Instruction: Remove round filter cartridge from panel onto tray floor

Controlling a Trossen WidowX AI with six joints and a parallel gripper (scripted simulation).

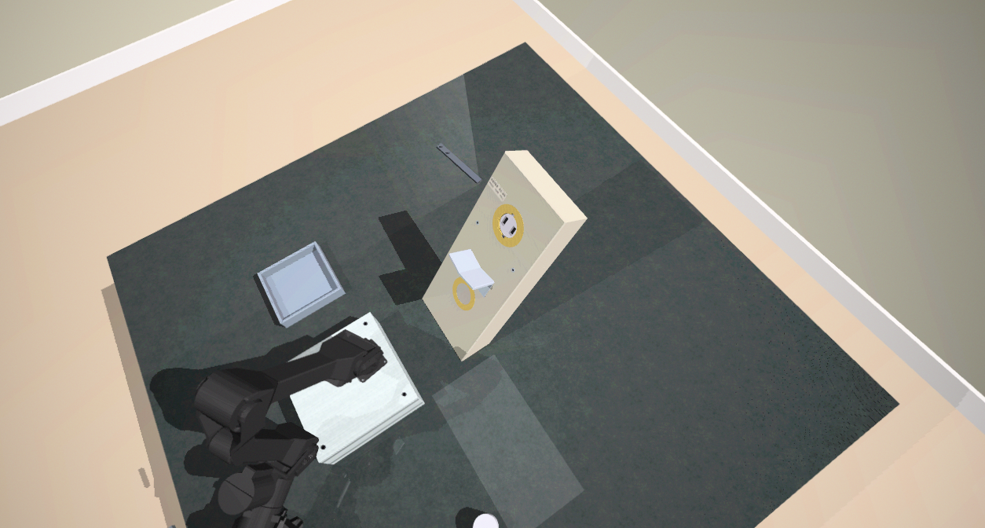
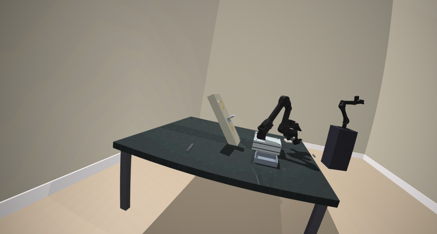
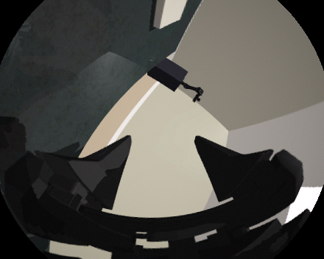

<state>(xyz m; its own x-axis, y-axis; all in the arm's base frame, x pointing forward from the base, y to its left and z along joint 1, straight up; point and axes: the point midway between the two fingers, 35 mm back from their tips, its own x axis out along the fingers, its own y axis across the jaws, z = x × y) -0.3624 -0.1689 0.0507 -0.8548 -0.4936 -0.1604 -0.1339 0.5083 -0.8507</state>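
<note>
Right now my gripper tip is 760 mm short of the round filter cartridge, 150 mm below it and 130 mm to the right of it. The rest, counted from my gripper tip: grey bracket 660 mm ahead, 150 mm to the left, 60 mm above.
</note>
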